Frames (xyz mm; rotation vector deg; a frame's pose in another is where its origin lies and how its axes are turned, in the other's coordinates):
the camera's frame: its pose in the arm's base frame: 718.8 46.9 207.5 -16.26 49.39 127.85
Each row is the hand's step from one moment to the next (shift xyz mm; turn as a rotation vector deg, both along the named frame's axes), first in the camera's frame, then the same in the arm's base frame.
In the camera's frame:
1: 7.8 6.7 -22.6 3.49 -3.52 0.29
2: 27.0 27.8 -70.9 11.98 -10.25 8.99
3: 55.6 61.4 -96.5 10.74 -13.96 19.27
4: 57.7 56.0 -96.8 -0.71 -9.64 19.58
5: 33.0 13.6 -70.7 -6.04 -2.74 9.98
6: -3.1 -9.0 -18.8 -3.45 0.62 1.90
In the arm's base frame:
1: -11.4 -14.1 -17.0 -0.06 3.93 -3.04
2: -42.2 -46.3 -51.1 -1.07 17.78 -3.50
3: -87.3 -64.9 -65.9 2.90 25.78 2.92
4: -85.1 -61.2 -69.7 8.15 17.48 10.23
5: -36.6 -35.5 -60.6 6.73 4.68 8.74
6: 7.5 -9.4 -17.3 2.14 -0.96 3.22

